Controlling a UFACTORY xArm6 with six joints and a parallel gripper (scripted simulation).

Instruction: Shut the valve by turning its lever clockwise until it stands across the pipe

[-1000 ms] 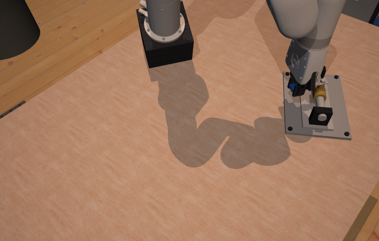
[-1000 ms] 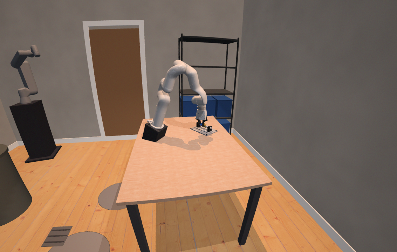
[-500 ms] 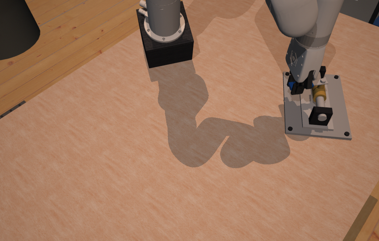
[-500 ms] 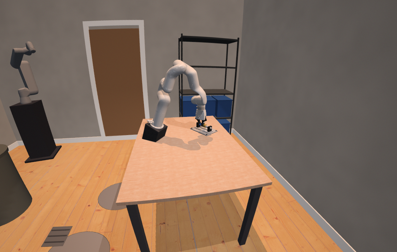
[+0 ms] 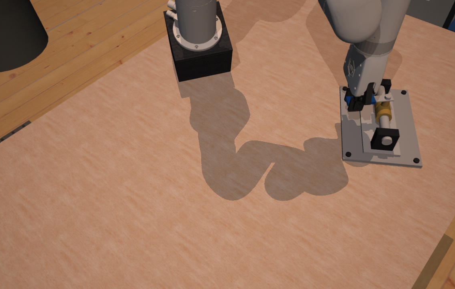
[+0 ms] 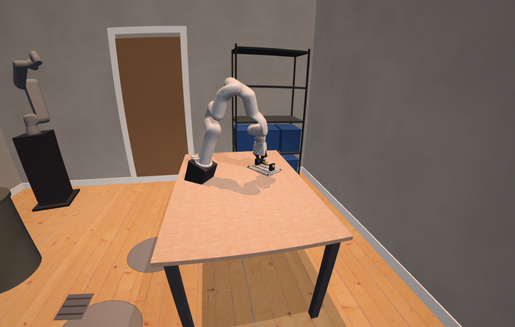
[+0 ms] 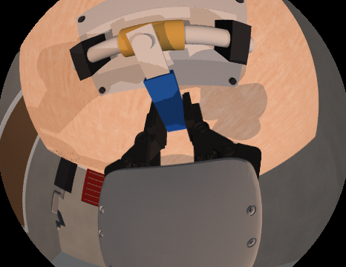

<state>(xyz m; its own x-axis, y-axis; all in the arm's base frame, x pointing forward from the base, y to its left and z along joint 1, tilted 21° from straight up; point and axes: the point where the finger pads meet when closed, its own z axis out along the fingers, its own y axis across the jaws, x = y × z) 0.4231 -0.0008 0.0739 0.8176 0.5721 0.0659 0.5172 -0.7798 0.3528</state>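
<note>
The valve lever is 4 cm ahead of my hand and 2 cm to the left of it.
</note>
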